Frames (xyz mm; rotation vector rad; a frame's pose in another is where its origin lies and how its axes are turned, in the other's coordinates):
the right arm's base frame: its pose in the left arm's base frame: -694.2 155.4 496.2 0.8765 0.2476 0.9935
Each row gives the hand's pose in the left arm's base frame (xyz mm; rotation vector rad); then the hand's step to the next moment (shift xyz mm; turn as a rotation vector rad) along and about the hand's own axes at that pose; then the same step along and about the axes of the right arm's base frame.
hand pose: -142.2 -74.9 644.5 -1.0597 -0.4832 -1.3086
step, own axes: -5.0 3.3 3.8 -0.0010 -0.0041 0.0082
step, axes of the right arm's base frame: 5.4 -2.9 -3.6 0.0061 0.0065 -0.0022
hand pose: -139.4 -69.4 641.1 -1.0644 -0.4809 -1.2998
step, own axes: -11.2 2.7 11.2 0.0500 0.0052 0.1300
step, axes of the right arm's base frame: 12.8 -1.3 -9.6 0.1146 0.0618 0.0497
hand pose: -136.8 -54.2 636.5 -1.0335 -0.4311 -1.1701
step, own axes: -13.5 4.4 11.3 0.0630 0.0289 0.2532
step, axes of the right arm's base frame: 13.2 -1.4 -12.4 0.2343 0.0976 0.0670
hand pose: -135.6 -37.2 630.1 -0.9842 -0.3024 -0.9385
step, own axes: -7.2 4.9 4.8 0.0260 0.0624 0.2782
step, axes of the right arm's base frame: 6.6 -1.5 -7.3 0.2725 0.0830 0.0290
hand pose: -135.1 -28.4 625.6 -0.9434 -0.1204 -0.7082
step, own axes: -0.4 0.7 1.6 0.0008 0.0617 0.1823
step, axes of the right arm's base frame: 1.7 0.4 -0.5 0.1876 0.0429 -0.0030
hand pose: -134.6 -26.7 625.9 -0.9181 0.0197 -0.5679
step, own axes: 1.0 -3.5 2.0 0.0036 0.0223 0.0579
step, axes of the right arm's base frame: 0.2 3.0 2.8 0.0613 0.0100 0.0006
